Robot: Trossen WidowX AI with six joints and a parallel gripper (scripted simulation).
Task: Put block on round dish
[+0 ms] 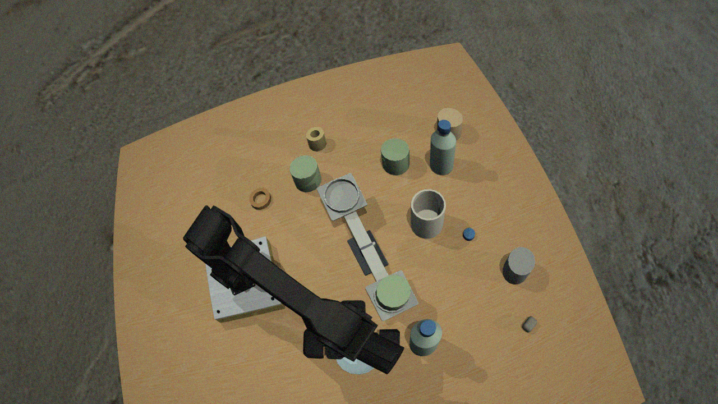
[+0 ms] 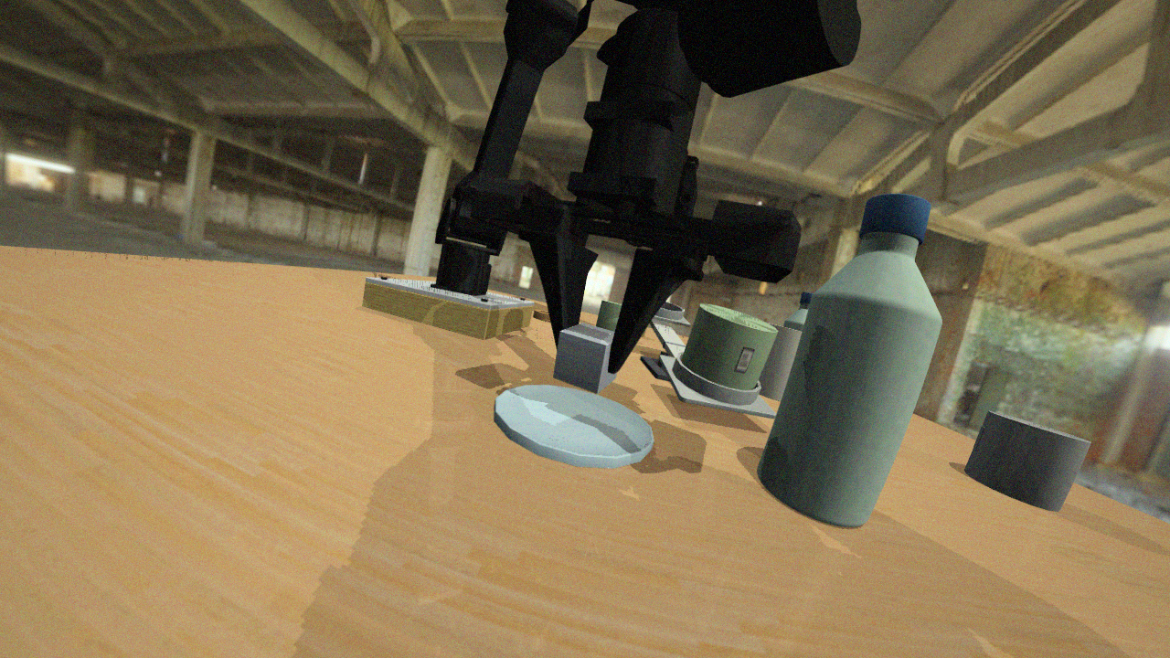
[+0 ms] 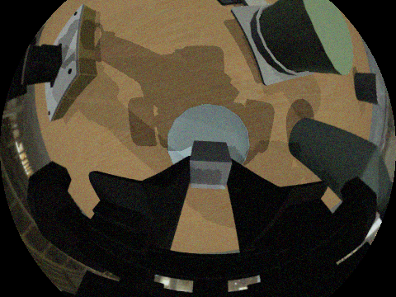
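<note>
Right now the pale blue round dish is 4 cm below my gripper tip. The rest, counted from my gripper tip: blue cap 36 cm ahead, 13 cm to the left, 3 cm below; then grey cylinder 41 cm ahead.
</note>
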